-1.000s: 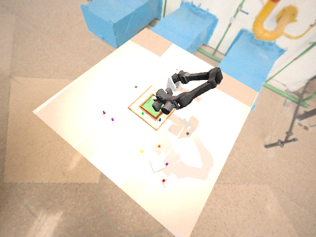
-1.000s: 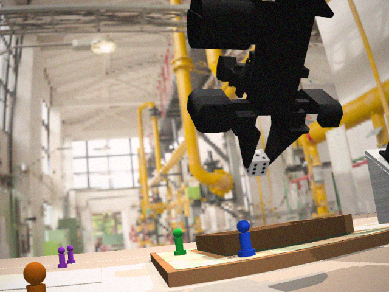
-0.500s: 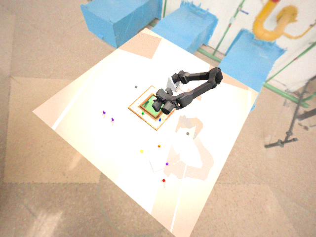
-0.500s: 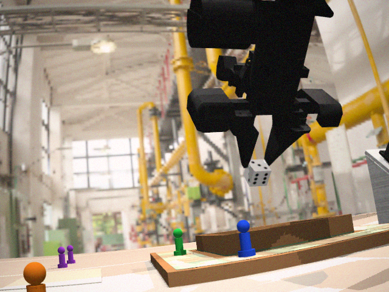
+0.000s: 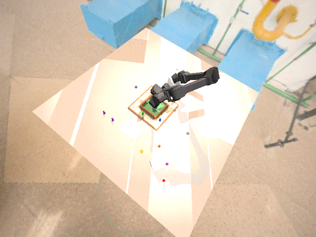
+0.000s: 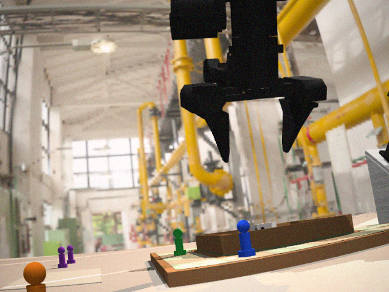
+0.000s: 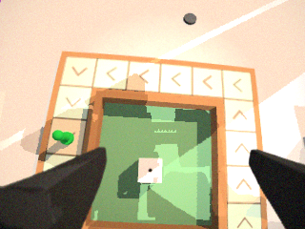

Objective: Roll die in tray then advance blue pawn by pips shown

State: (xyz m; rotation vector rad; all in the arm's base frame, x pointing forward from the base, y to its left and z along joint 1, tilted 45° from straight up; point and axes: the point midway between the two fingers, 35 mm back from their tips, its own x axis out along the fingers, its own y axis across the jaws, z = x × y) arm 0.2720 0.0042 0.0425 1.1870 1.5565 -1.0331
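My gripper tip is now 12 cm to the right of the blue pawn, 10 cm above it and 7 cm short of it. Also, from my gripper tip: green pawn: 11 cm ahead, 10 cm below, 1 cm to the right; orange pawn: 24 cm to the left, 22 cm ahead, 11 cm below; white die: 10 cm below, 1 cm to the left, 1 cm ahead.
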